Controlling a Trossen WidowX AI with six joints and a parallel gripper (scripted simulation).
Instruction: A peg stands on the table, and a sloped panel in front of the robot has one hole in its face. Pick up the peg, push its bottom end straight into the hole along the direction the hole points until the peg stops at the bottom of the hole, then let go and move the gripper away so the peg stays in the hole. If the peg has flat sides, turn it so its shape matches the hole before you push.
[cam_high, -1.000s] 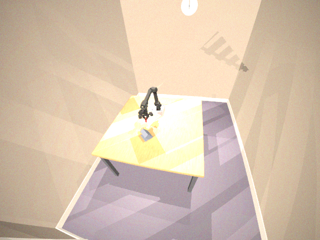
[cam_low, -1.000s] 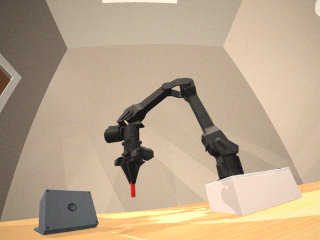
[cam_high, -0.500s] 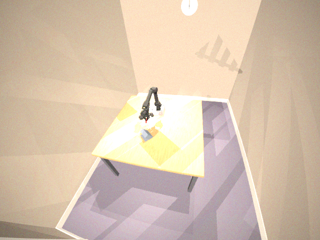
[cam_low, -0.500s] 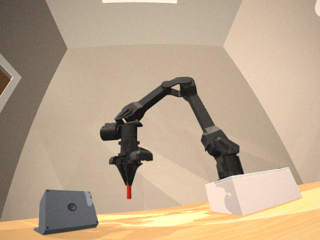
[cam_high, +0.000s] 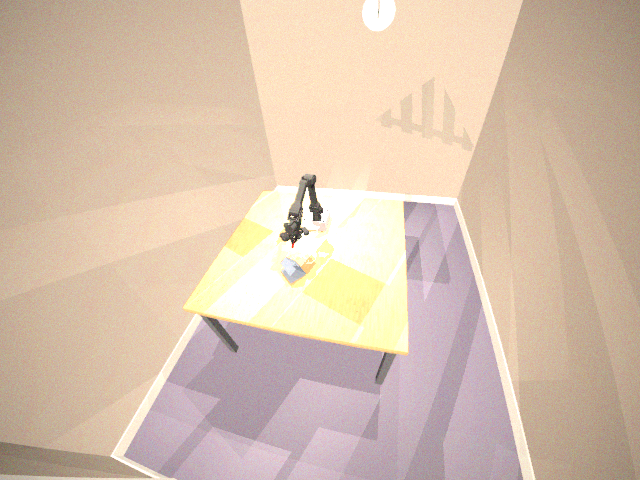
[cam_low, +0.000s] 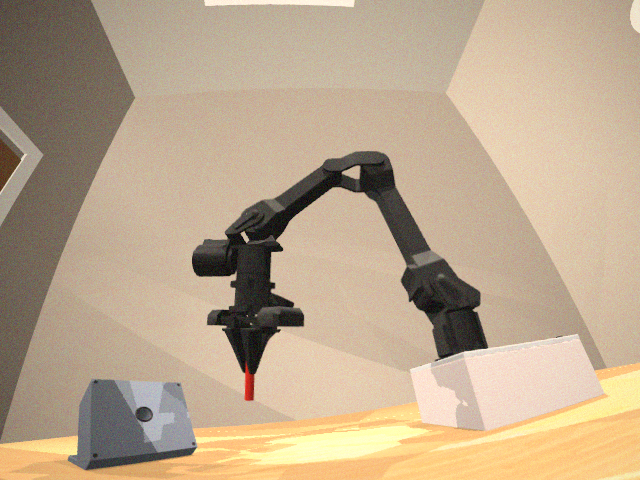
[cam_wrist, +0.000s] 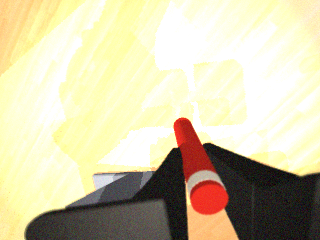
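My gripper tip is 16 cm short of the grey sloped panel, 7 cm above it and 1 cm to the right of it. The rest, counted from my gripper tip: red peg (2 cm above).
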